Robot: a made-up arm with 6 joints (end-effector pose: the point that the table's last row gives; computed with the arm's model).
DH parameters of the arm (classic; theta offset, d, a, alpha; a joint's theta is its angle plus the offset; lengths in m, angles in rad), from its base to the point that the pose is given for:
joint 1: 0 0.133 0 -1.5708
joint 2: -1.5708 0 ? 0
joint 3: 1.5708 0.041 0 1.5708
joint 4: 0 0.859 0 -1.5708
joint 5: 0 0 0 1.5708
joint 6: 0 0.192 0 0
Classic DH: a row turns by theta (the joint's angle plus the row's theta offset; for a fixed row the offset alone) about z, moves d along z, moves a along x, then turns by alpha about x.
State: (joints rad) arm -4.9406 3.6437 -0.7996 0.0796 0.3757 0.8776
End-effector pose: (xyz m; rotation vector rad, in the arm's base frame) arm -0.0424 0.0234 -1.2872 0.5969 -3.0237 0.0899
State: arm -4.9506 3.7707 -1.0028 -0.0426 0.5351 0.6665
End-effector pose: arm -0.0336 0.0176 -1.2322 1.0564 -2.8740 0.2238
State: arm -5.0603 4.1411 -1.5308 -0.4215 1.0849 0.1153
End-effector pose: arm 0.0117 -0.0511 -1.0148 1.8091 -2.1209 0.8330
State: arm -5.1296 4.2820 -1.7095 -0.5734 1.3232 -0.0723
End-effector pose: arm 0.0281 -0.0847 -0.9085 1.8273 -1.7878 1.0666
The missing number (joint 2, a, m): 0.465
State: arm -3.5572 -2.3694 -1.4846 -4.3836 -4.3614 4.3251
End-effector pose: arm -0.3032 -0.0975 -0.7622 1.1248 0.4339 -1.4040
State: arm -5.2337 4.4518 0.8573 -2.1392 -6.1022 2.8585
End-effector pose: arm -0.6709 -1.1444 0.5866 0.3604 -1.1796 1.6471
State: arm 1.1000 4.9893 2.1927 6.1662 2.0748 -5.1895
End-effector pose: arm 0.0972 0.2382 0.6065 0.0875 2.9730 0.1563
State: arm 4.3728 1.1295 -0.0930 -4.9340 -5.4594 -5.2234
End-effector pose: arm -0.2607 -1.2737 0.8088 1.4124 -0.0280 0.8372
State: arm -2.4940 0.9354 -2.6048 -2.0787 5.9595 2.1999
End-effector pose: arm 0.5870 0.3257 0.3360 -1.9284 -0.2420 -2.0056
